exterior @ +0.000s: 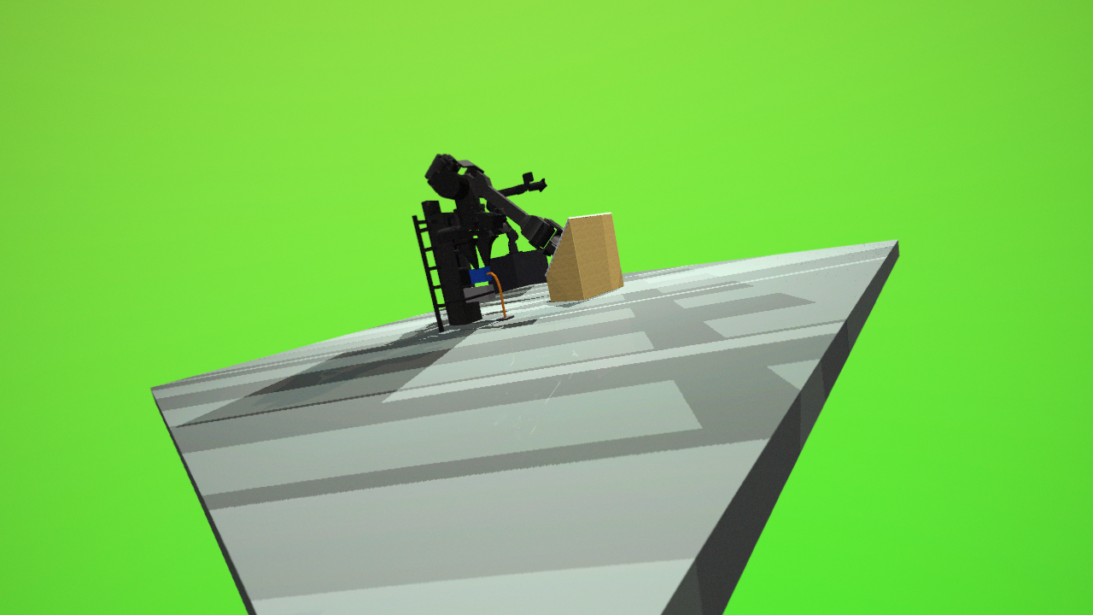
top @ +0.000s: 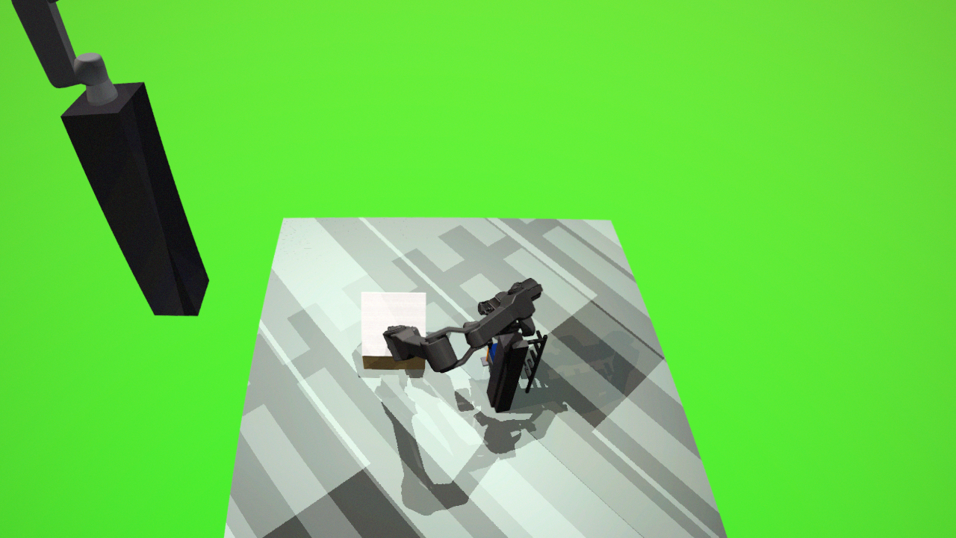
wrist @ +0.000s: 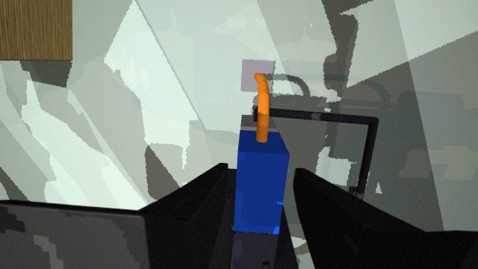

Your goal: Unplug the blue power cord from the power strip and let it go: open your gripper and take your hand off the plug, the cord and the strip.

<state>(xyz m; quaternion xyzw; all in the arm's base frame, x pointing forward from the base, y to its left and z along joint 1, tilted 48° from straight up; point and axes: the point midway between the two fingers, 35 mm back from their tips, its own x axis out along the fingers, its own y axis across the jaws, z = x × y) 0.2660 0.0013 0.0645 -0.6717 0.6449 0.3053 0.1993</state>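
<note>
Right now the blue plug is 3 cm to the right of my gripper tip, 1 cm below it and 1 cm ahead of it.
</note>
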